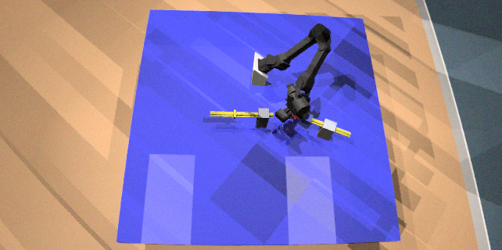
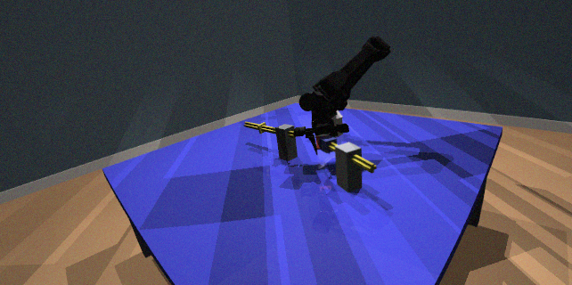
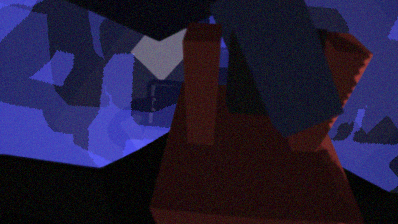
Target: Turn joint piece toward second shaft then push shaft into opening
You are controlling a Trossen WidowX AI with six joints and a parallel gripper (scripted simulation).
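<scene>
Now: gripper tip 5 cm below the red square joint piece.
</scene>
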